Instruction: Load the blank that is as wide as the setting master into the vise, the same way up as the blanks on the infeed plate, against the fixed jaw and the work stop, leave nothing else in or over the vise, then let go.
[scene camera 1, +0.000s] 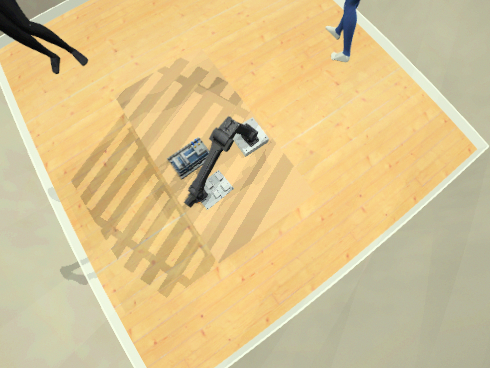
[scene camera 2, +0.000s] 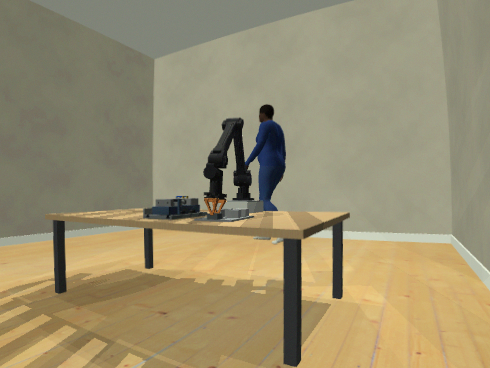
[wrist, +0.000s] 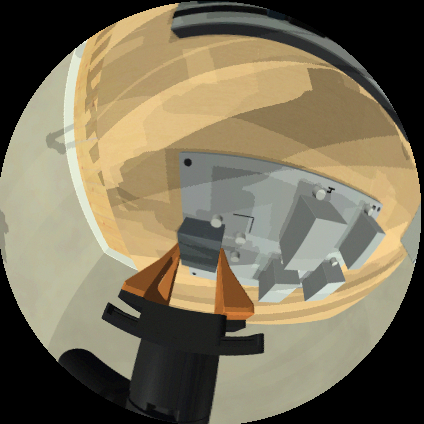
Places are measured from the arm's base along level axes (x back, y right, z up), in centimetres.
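Pixels of known places: gripper, between the fingertips: (scene camera 2: 214, 215) (wrist: 199, 248); arm's base, origin of its link: (scene camera 1: 250, 138) (scene camera 2: 243, 200).
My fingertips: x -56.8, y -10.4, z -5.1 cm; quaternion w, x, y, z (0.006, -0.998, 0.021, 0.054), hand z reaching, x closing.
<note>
Ahead of a thing's pixels: the offset from my fingertips to its middle. "*": to the spot under its first point. Level surfaces: height alone.
My gripper (scene camera 2: 215, 213) (wrist: 199, 248) points down and is shut on a dark grey block {dz -0.3, dx +0.0, dy +0.0 cm} (wrist: 201, 230), which is at the left end of the light grey infeed plate {dz -2.0, dx +10.4, dy -0.4 cm} (scene camera 1: 229, 189) (wrist: 200, 186). The block is upright between the orange fingertips; whether it touches the plate is unclear. Several lighter grey blanks stand by pins on the plate: a large one {dz +0.2, dx +10.5, dy +4.1 cm} (wrist: 320, 222), one at the right (wrist: 361, 241) and two smaller ones {dz +0.2, dx +10.5, dy -4.8 cm} (wrist: 277, 284) {dz +0.2, dx +19.1, dy -5.0 cm} (wrist: 324, 281). The blue and grey vise {dz +2.6, dx +12.9, dy +29.9 cm} (scene camera 1: 187, 159) (scene camera 2: 172, 208) stands apart from the plate; its jaws are too small to judge.
The arm's pale base (scene camera 1: 250, 146) (scene camera 2: 250, 205) stands behind the plate. Part of the dark rail-like base edge {* dz -1.5, dx +1.6, dy +21.1 cm} (wrist: 225, 29) shows at the top of the wrist view. Everything stands on a wooden table {dz -2.4 cm} (scene camera 2: 280, 226). A person in blue (scene camera 2: 271, 150) stands behind the table.
</note>
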